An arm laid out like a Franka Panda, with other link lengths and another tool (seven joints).
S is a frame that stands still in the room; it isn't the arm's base.
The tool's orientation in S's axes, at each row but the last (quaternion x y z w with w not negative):
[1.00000, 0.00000, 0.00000, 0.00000]
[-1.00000, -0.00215, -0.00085, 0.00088]
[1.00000, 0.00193, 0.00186, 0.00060]
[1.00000, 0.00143, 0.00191, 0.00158]
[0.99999, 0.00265, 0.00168, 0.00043]
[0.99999, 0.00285, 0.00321, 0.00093]
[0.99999, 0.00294, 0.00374, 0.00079]
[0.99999, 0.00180, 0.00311, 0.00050]
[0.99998, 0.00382, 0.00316, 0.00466]
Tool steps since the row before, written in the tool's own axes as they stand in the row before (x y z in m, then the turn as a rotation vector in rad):
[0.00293, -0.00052, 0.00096, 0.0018, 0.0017, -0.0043]
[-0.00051, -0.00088, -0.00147, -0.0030, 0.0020, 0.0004]
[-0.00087, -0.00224, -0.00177, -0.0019, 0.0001, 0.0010]
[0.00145, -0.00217, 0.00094, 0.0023, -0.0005, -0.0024]
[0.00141, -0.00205, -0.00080, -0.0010, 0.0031, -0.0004]
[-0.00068, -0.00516, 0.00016, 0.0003, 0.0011, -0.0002]
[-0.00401, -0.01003, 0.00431, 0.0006, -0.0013, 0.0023]
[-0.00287, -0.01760, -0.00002, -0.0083, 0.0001, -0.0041]
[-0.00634, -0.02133, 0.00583, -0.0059, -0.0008, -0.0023]
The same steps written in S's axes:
[0.00293, 0.00052, -0.00096, 0.0018, -0.0017, 0.0043]
[-0.00052, 0.00088, 0.00147, -0.0030, -0.0020, -0.0004]
[-0.00089, 0.00224, 0.00176, -0.0019, -0.0001, -0.0010]
[0.00145, 0.00217, -0.00094, 0.0023, 0.0005, 0.0024]
[0.00140, 0.00206, 0.00080, -0.0010, -0.0031, 0.0004]
[-0.00071, 0.00516, -0.00017, 0.0003, -0.0011, 0.0002]
[-0.00404, 0.01000, -0.00436, 0.0006, 0.0013, -0.0023]
[-0.00293, 0.01759, -0.00002, -0.0083, -0.0001, 0.0040]
[-0.00646, 0.02123, -0.00607, -0.0059, 0.0008, 0.0023]

